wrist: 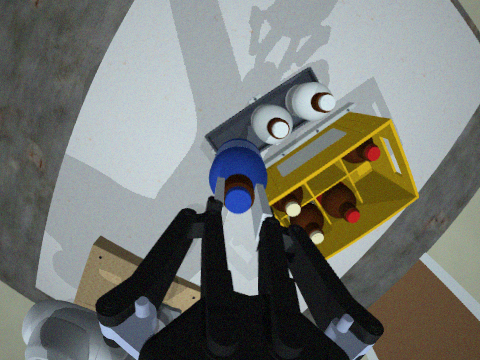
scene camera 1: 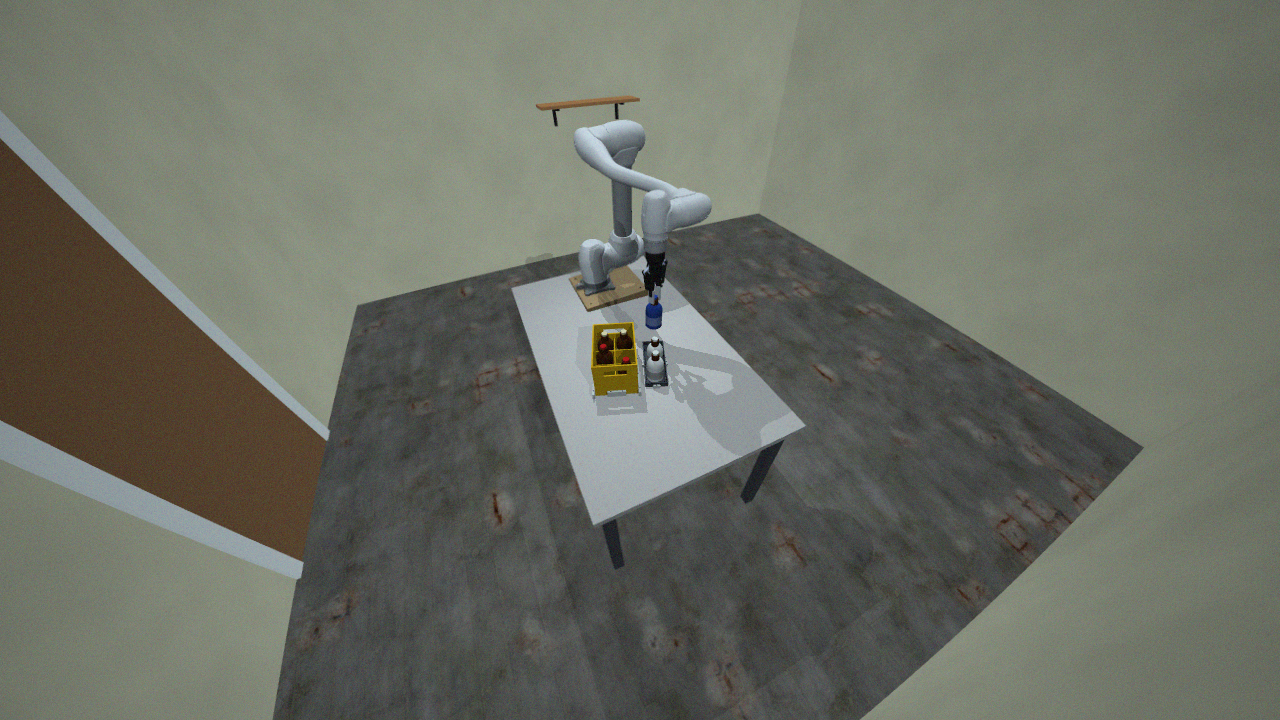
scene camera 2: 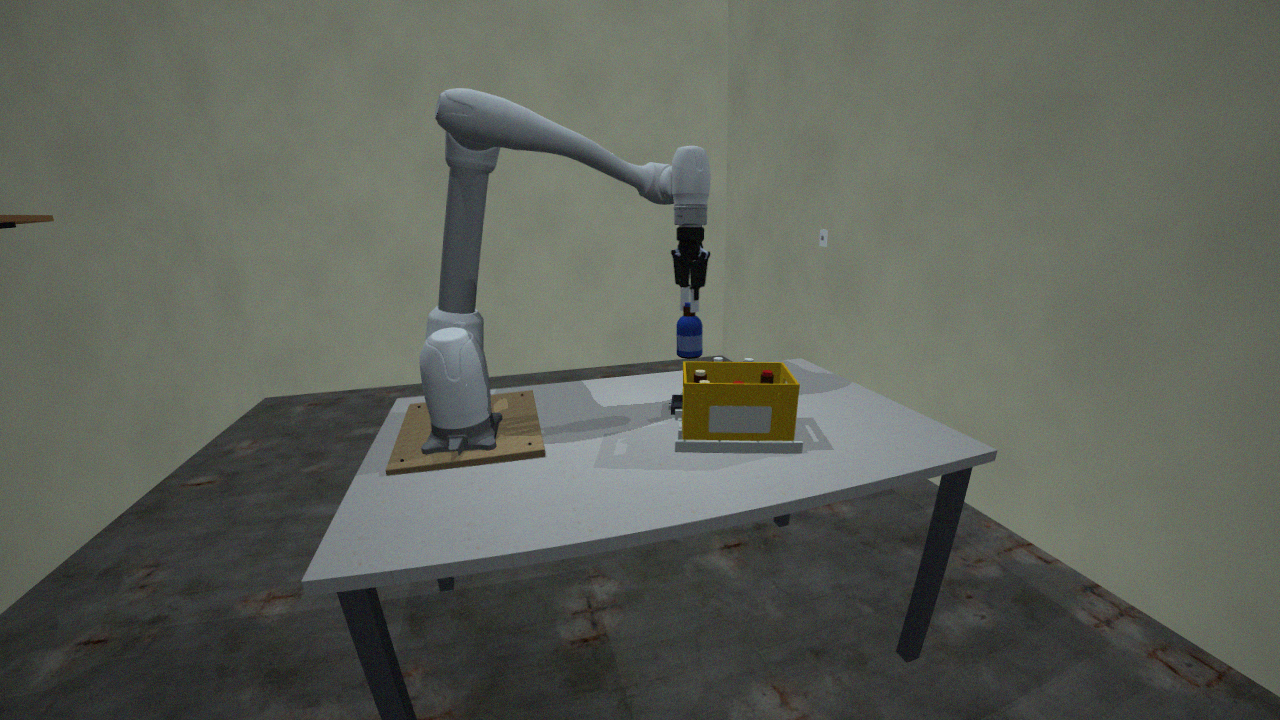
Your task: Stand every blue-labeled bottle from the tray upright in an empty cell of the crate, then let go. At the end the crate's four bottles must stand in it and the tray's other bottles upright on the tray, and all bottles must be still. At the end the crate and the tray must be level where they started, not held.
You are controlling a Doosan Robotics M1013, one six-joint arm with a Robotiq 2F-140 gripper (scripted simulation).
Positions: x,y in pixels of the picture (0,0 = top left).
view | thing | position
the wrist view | my gripper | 238,192
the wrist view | yellow crate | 384,192
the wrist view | blue-labeled bottle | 238,160
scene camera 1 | my gripper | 654,301
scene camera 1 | yellow crate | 605,377
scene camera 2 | my gripper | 689,311
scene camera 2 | blue-labeled bottle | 689,327
